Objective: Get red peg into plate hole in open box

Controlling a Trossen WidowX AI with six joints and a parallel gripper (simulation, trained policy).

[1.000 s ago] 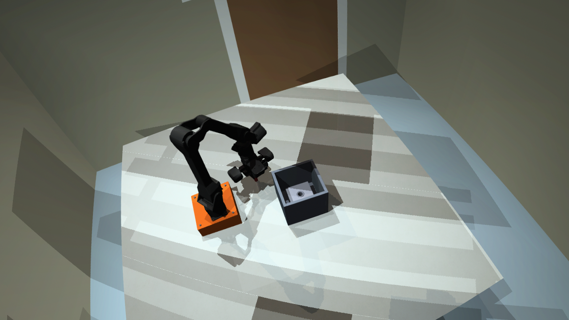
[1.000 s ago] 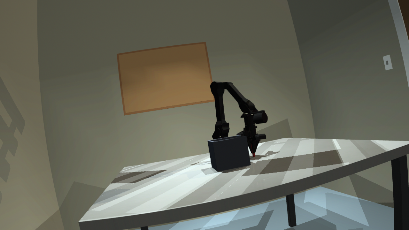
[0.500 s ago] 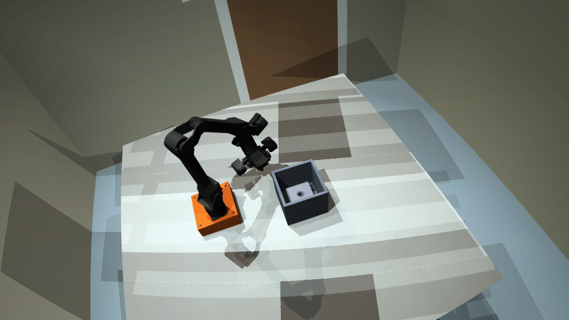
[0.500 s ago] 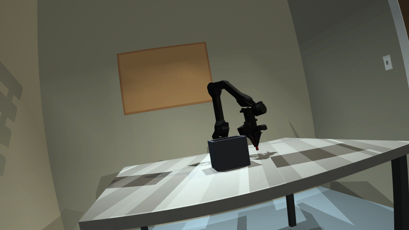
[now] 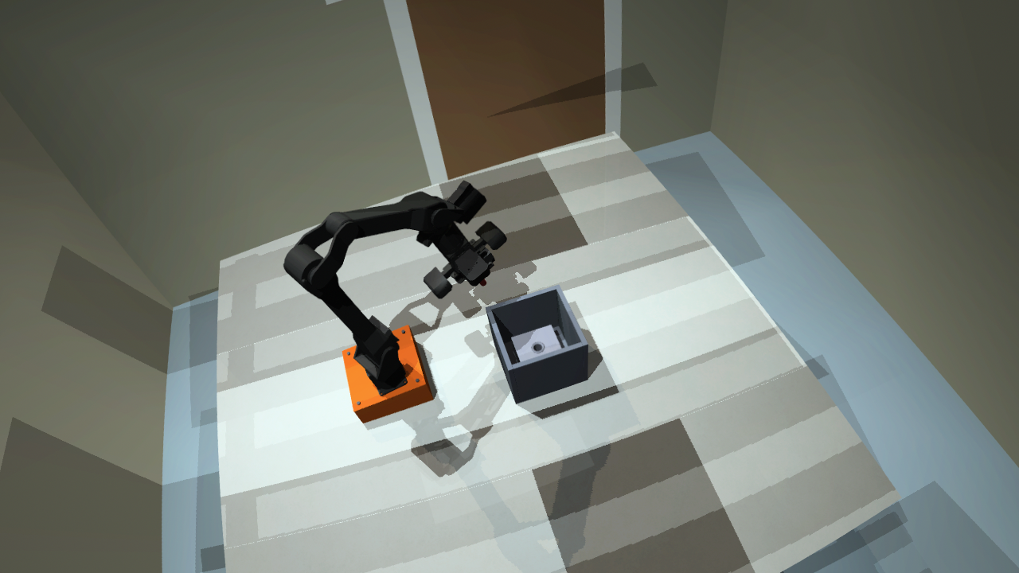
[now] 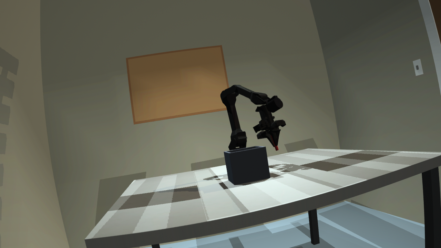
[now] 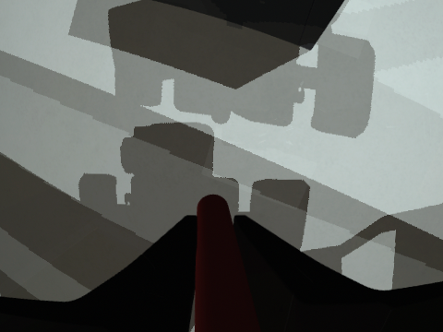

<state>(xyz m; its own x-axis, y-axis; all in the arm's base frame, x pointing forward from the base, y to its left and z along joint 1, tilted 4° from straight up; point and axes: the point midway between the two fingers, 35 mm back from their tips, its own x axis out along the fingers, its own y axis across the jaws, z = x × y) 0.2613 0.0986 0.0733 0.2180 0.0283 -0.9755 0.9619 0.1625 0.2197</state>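
Now: gripper tip 40 mm short of the pale plate, 180 mm to the left of it and 70 mm above it. Round my gripper tip: red peg 10 mm behind, 20 mm above.
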